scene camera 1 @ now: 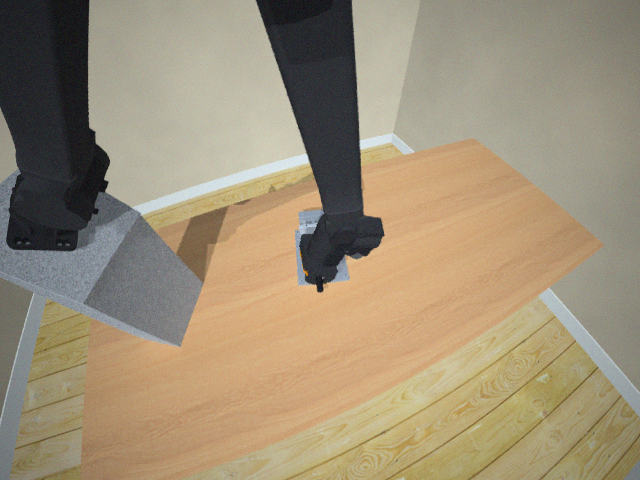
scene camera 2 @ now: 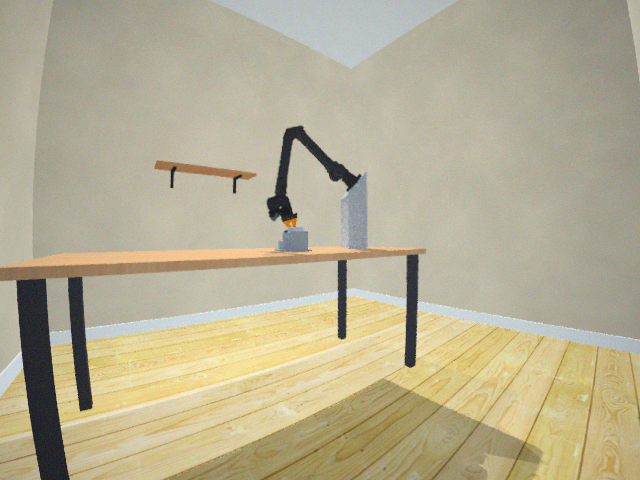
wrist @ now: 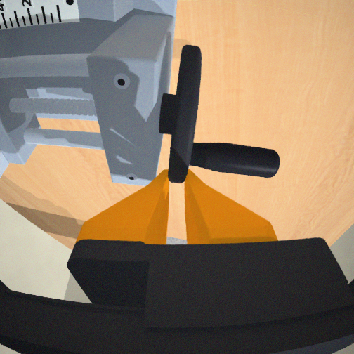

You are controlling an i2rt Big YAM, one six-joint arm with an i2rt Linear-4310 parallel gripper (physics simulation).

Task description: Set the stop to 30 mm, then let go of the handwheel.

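Pixels of known places: gripper, between the fingertips: (scene camera 1: 308, 273); arm's base, origin of its link: (scene camera 1: 47, 214) (scene camera 2: 354, 183).
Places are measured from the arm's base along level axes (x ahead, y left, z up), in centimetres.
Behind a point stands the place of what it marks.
The grey stop device (scene camera 1: 340, 274) {z -40.6, x 46.7, y -19.3 cm} (scene camera 2: 295, 240) {z -36.1, x 51.9, y -1.5 cm} (wrist: 131, 50) stands on the table. Its black handwheel (wrist: 186, 110) is seen edge-on in the wrist view, with its crank handle (wrist: 237, 159) (scene camera 1: 319, 284) {z -30.6, x 37.5, y -22.3 cm} pointing away from the device. My gripper (wrist: 176, 177) (scene camera 2: 291, 226) {z -31.5, x 37.2, y -17.8 cm} is shut on the handwheel's rim, with one orange finger on each side of it. Part of the white scale (wrist: 42, 14) shows at the wrist view's top left, with the screw (wrist: 60, 106) below it. The red pointer does not show, so the stop's setting cannot be read.
The wooden table (scene camera 1: 289, 356) {z -41.6, x 22.5, y -30.2 cm} (scene camera 2: 155, 257) {z -41.6, x 113.8, y -9.4 cm} carries the device and the grey speckled pedestal (scene camera 1: 149, 279) {z -20.5, x 4.9, y -4.7 cm} (scene camera 2: 354, 222) {z -25.6, x 8.1, y 4.8 cm} that bears the arm. A wooden wall shelf (scene camera 2: 206, 169) hangs behind the table.
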